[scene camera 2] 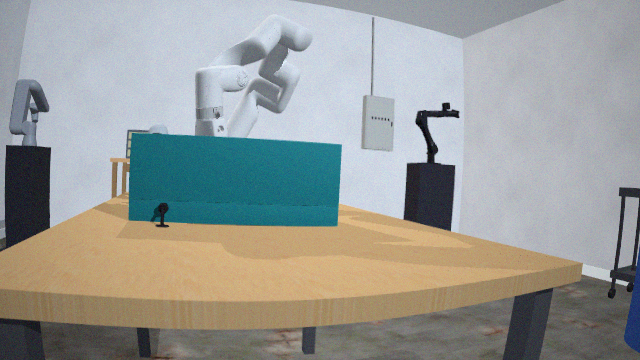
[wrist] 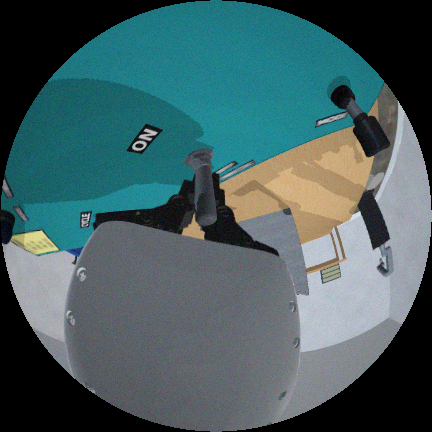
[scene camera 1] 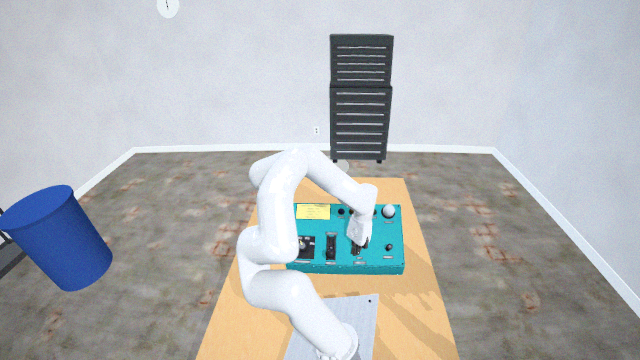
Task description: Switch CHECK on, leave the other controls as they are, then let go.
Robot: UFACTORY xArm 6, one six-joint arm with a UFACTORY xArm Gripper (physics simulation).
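Frame: origin at the arm's base, x ahead, y left, z up, level; centimetres.
Where they show: gripper, fingertip midpoint: (wrist: 202,184) (scene camera 1: 355,254); arm's base at its link origin: (scene camera 1: 337,344).
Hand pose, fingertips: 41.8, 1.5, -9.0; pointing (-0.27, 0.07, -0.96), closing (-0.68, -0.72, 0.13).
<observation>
Things, the pixels of their top centre, and the offset from my fingertips, as dx, dy, dz. "spot": a spot on its surface instead.
- grey CHECK lever at its top centre: (wrist: 203,221) +2.4, -1.5, +5.4
- label at a spot on its surface: (wrist: 145,139) spot: +6.9, -0.7, +2.8
- MODE toggle at its top centre: (scene camera 1: 389,242) +4.6, -13.3, +5.0
- black slider at its top centre: (scene camera 1: 330,244) -3.3, +9.5, +7.3
- rotary knob at its top centre: (scene camera 1: 301,244) -3.2, +21.8, +4.1
- white dome at a spot on its surface: (scene camera 1: 388,211) spot: +16.2, -11.3, +12.0
- yellow note at a spot on its surface: (wrist: 36,242) (scene camera 1: 317,212) spot: +12.8, +19.4, +8.3
The teal control panel (scene camera 1: 380,231) (scene camera 2: 235,175) (wrist: 240,65) lies on the table; its controls face away from scene camera 2. In the wrist view, the grey CHECK lever (wrist: 204,195) stands between the ON label (wrist: 145,139) and the small OFF and CHECK labels, which are seen edge-on. It points up toward the camera; its exact tilt is hard to tell. My gripper (scene camera 1: 359,246) (wrist: 202,184) is shut, with its black fingertips right against the lever, which partly covers them. The gripper hides the lever in scene camera 1.
The MODE toggle (scene camera 1: 389,247) (wrist: 370,135) stands to the right of CHECK. A black slider (scene camera 1: 330,250) and a rotary knob (scene camera 1: 302,246) are to the left. A white dome (scene camera 1: 388,211) and a yellow note (scene camera 1: 313,211) (wrist: 36,242) are along the back of the panel.
</observation>
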